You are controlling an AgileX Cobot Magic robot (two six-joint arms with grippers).
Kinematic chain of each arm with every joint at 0, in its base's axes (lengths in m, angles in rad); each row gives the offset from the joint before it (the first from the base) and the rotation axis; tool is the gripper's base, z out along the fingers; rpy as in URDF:
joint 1: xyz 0 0 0.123 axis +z
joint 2: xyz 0 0 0 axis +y
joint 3: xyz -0.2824 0 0.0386 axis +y
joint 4: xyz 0.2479 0 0.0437 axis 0.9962 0 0.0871
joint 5: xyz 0 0 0 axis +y
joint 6: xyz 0.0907 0 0.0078 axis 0.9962 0 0.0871
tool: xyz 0 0 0 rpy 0 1.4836 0
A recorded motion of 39 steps. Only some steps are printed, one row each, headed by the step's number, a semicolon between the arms.
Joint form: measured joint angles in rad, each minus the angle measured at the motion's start. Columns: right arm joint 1, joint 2, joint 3, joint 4, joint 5, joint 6; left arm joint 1, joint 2, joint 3, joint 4, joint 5, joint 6.
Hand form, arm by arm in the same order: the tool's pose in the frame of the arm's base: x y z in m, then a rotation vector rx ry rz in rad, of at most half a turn. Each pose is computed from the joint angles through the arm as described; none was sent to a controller.
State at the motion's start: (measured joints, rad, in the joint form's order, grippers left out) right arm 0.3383 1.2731 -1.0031 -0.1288 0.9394 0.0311; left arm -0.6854 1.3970 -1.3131 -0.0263 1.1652 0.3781
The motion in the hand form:
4: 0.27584 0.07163 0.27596 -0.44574 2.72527 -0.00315; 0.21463 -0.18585 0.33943 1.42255 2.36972 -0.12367
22: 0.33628 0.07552 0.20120 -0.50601 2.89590 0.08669; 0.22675 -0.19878 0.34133 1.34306 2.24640 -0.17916
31: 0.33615 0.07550 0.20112 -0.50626 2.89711 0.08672; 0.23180 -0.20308 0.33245 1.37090 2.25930 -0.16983
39: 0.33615 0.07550 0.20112 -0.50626 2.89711 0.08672; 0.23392 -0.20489 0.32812 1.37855 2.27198 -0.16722
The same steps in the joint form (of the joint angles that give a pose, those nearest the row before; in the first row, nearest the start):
4: -0.0711 0.1770 -0.0828 0.0770 -0.0229 -0.0644; -0.0203 0.0332 -0.0055 -0.0009 -0.0032 0.0035
22: -0.1310 0.5051 -0.1873 0.1963 -0.0708 -0.2082; -0.0214 0.0516 -0.0074 -0.0249 -0.1686 0.0089
31: -0.1310 0.5051 -0.1870 0.1963 -0.0698 -0.2082; -0.0214 0.0813 -0.0075 -0.0249 -0.1722 0.0227
39: -0.1310 0.5051 -0.1870 0.1963 -0.0698 -0.2082; -0.0214 0.0951 -0.0075 -0.0249 -0.1712 0.0230

